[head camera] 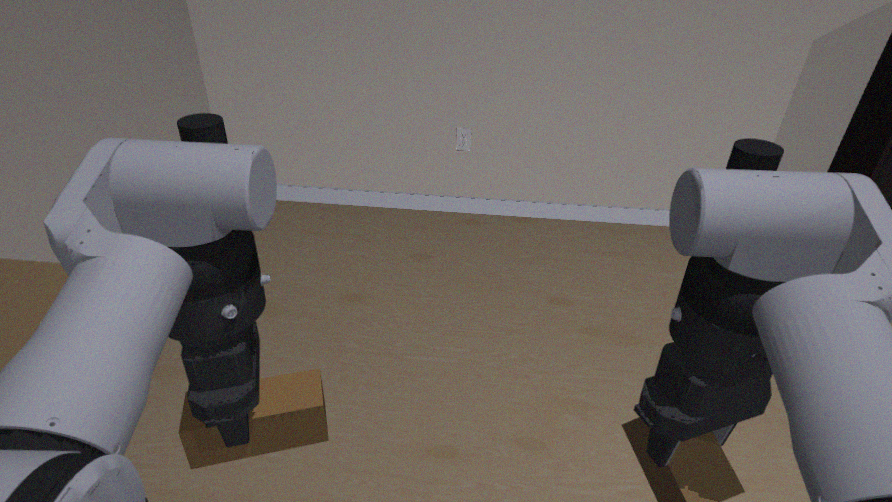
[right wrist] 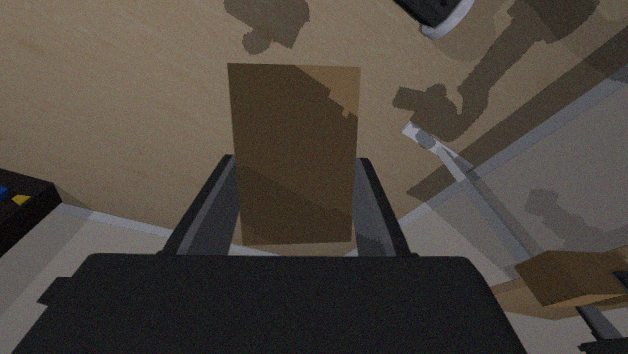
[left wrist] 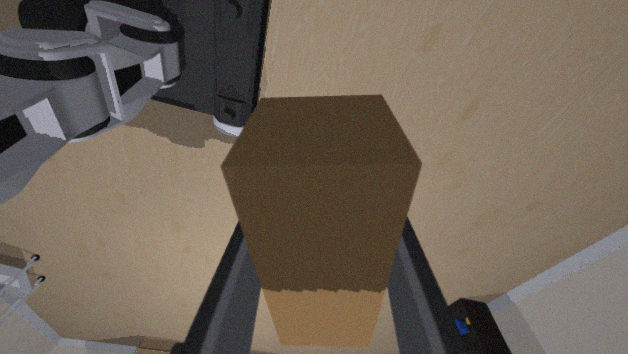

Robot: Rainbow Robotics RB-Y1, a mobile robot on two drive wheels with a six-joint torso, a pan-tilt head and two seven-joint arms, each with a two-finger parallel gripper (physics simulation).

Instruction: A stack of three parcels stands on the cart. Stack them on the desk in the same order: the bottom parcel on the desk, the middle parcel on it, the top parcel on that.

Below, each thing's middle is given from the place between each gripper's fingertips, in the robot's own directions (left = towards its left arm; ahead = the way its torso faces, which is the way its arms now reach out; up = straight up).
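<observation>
I consider the darker parcel (right wrist: 294, 127), which from my left hand is 44 cm to the right and 2 cm below.
Measured from my right hand, the darker parcel is 20 mm below.
</observation>
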